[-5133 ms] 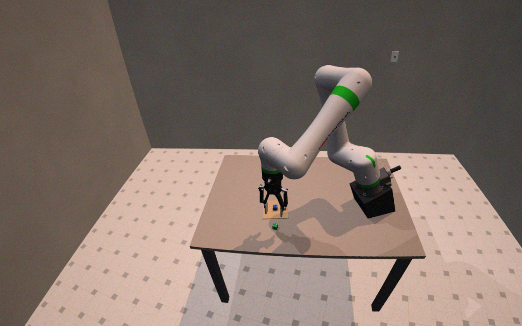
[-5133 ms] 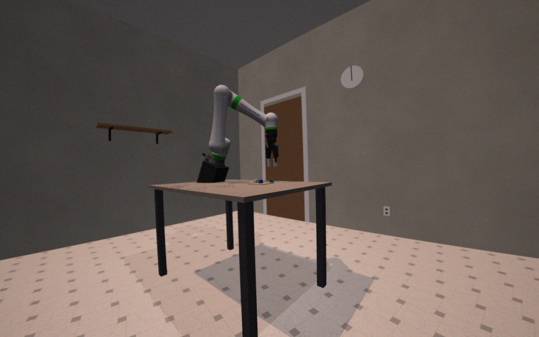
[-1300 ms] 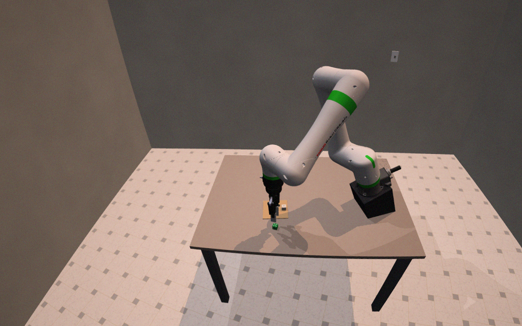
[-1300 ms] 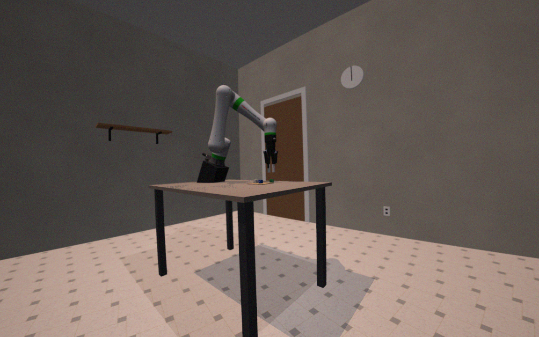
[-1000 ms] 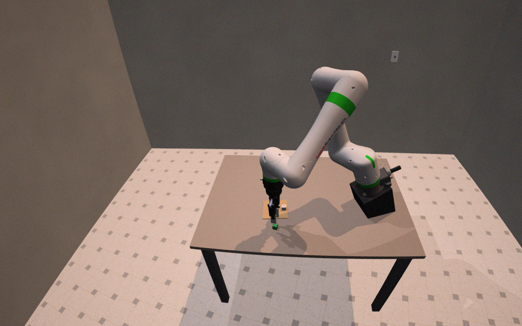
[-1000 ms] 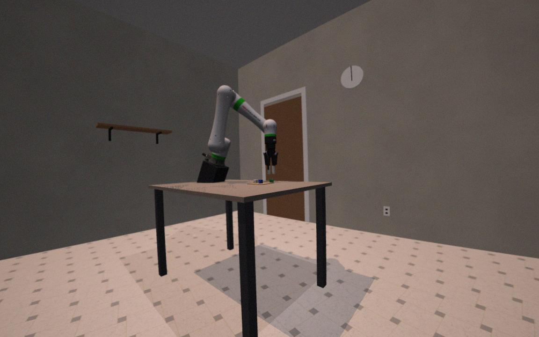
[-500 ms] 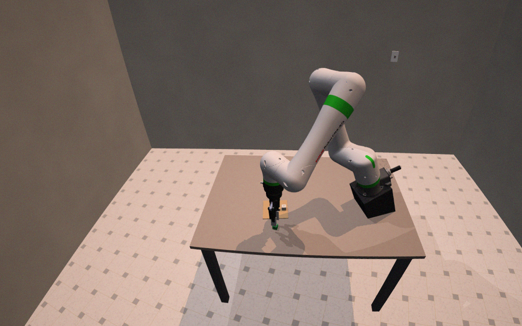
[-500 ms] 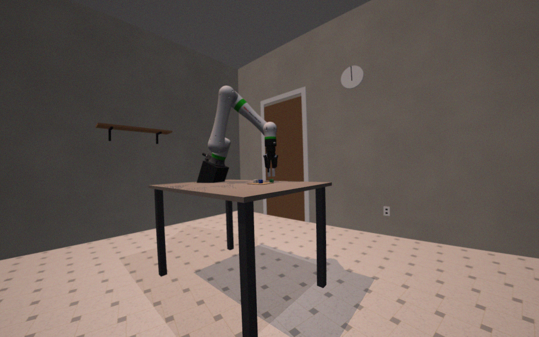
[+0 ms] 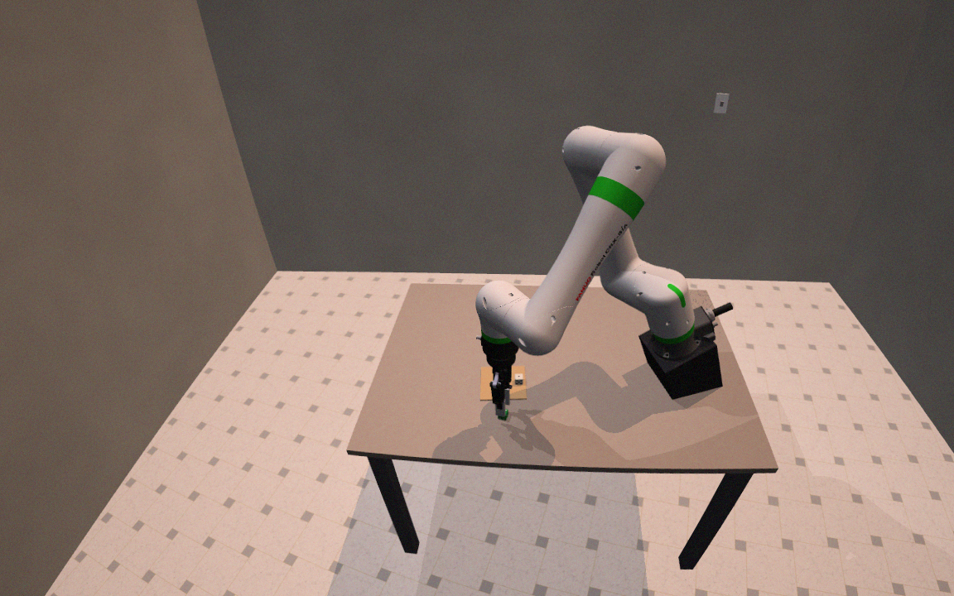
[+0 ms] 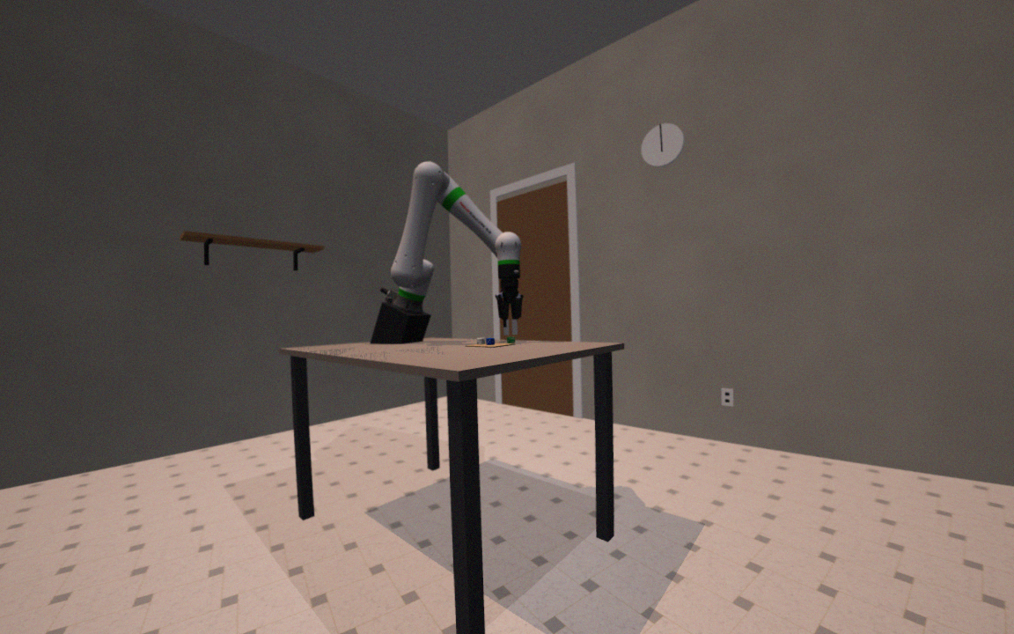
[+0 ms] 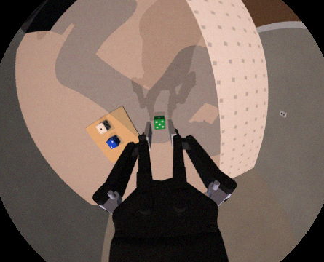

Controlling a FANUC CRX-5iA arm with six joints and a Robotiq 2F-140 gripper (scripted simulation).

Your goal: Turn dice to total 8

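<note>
Now: the green die 5 cm below my hand. Also, from my hand: mat (1 cm behind, 13 cm to the right, 6 cm below); blue die (1 cm behind, 13 cm to the right, 5 cm below); white die (6 cm behind, 13 cm to the right, 5 cm below).
</note>
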